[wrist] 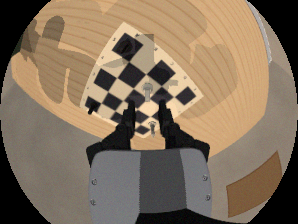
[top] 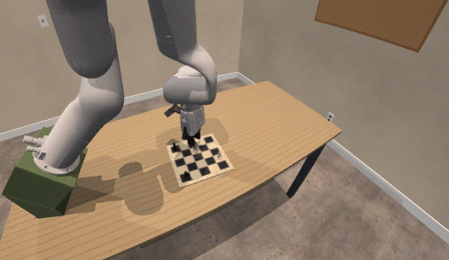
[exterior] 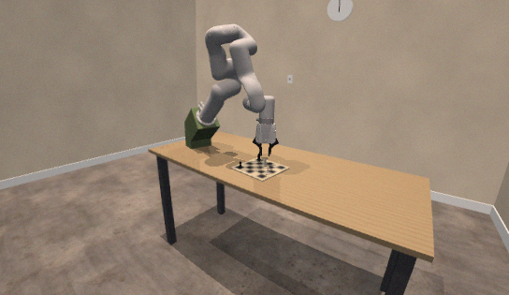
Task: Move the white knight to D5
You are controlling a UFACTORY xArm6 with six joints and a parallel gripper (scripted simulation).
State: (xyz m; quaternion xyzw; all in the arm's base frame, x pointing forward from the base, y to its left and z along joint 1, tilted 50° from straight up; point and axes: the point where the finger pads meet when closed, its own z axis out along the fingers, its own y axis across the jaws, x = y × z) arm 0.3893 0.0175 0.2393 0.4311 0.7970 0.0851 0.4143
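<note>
Now: hand 80 mm above the chessboard, 30 mm to the left of it and 10 mm past it. From my hand the other things lie so: black chess piece 60 mm to the left, 60 mm below, 60 mm behind; pale piece 90 mm to the right, 60 mm below, 60 mm ahead.
</note>
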